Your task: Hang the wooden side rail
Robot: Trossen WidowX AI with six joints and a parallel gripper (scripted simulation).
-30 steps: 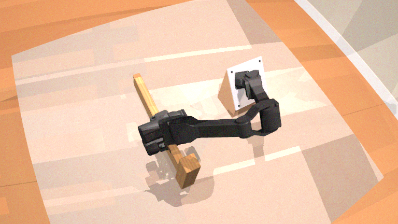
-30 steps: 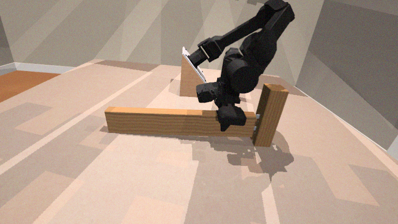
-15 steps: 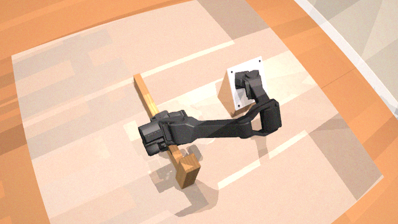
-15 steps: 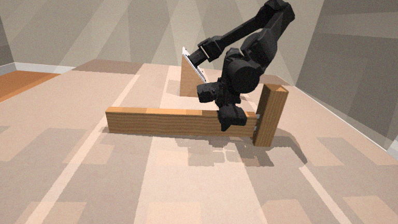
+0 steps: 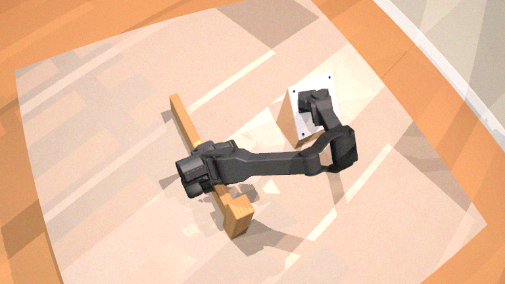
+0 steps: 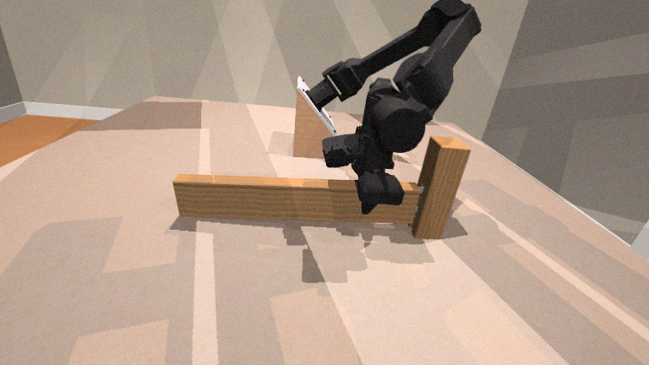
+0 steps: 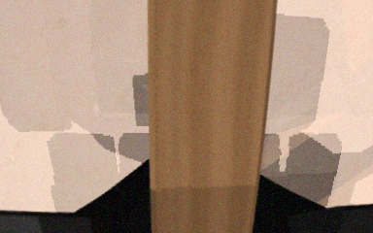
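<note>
Now: the headboard post 10 mm behind my gripper tip, 120 mm to the left of it and 40 mm above it.
</note>
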